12 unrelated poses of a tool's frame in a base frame.
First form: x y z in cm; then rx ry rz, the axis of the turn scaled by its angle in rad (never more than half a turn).
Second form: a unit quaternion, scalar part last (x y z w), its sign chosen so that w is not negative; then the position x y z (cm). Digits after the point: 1 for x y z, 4 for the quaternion.
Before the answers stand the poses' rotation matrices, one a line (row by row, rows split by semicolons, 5 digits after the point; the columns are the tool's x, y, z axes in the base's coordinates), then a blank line. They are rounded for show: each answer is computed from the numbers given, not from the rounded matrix.
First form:
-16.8, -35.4, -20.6, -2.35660, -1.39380, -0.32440
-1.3, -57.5, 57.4, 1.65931, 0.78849, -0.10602
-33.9, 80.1, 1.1, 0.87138, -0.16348, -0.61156
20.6, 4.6, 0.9, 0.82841, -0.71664, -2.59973
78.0, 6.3, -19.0, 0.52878, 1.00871, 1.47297
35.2, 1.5, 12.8, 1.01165, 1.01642, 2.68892
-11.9, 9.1, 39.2, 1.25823, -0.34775, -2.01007
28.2, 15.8, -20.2, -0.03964, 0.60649, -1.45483
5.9, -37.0, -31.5, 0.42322, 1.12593, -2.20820
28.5, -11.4, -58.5, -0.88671, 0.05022, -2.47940
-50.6, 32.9, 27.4, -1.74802, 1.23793, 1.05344
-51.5, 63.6, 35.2, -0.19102, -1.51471, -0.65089
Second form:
0.48085 0.87679 0.00417; 0.78852 -0.43451 0.43524; 0.38343 -0.20600 -0.90030
0.76333 0.54473 0.34725; 0.43366 -0.03368 -0.90045; -0.47881 0.83793 -0.26194
0.81827 0.43539 -0.37532; -0.56460 0.48605 -0.66707; -0.10801 0.75775 0.64354
-0.78100 0.14495 -0.60748; -0.43574 -0.82329 0.36376; -0.44740 0.54880 0.70615
-0.18322 -0.55980 0.80812; 0.95583 0.09072 0.27956; -0.22980 0.82365 0.51845
-0.77565 0.13799 0.61589; 0.30392 -0.77357 0.55607; 0.55317 0.61850 0.55809
-0.25699 0.43632 -0.86231; -0.70065 -0.69867 -0.14471; -0.66561 0.56700 0.48526
-0.00525 0.91297 0.40799; -0.93243 0.14295 -0.33188; -0.36132 -0.38216 0.85053
-0.75850 0.65165 -0.00476; -0.37888 -0.44692 -0.81038; -0.53021 -0.61287 0.58589
-0.66136 0.44585 0.60318; -0.46991 -0.87307 0.13011; 0.58463 -0.19739 0.78692
0.19843 -0.95878 -0.20340; -0.35417 -0.26364 0.89725; -0.91389 -0.10600 -0.39189
-0.07433 0.50500 -0.85991; -0.27627 0.81812 0.50434; 0.95820 0.27505 0.07870

-0.8390, -0.4962, -0.1155, 0.1911, -16.8, -35.4, -20.6
0.7175, 0.3409, -0.0458, 0.6057, -1.3, -57.5, 57.4
0.4149, -0.0778, -0.2912, 0.8585, -33.9, 80.1, 1.1
0.2899, -0.2508, -0.9097, 0.1596, 20.6, 4.6, 0.9
0.2278, 0.4346, 0.6346, 0.5971, 78.0, 6.3, -19.0
0.3316, 0.3332, 0.8814, 0.0471, 35.2, 1.5, 12.8
0.4890, -0.1351, -0.7812, 0.3639, -11.9, 9.1, 39.2
-0.0178, 0.2728, -0.6544, 0.7050, 28.2, 15.8, -20.2
0.1601, 0.4259, -0.8354, 0.3084, 5.9, -37.0, -31.5
-0.3259, 0.0185, -0.9112, 0.2512, 28.5, -11.4, -58.5
-0.6808, 0.4821, 0.4103, 0.3684, -50.6, 32.9, 27.4
-0.0849, -0.6734, -0.2894, 0.6750, -51.5, 63.6, 35.2

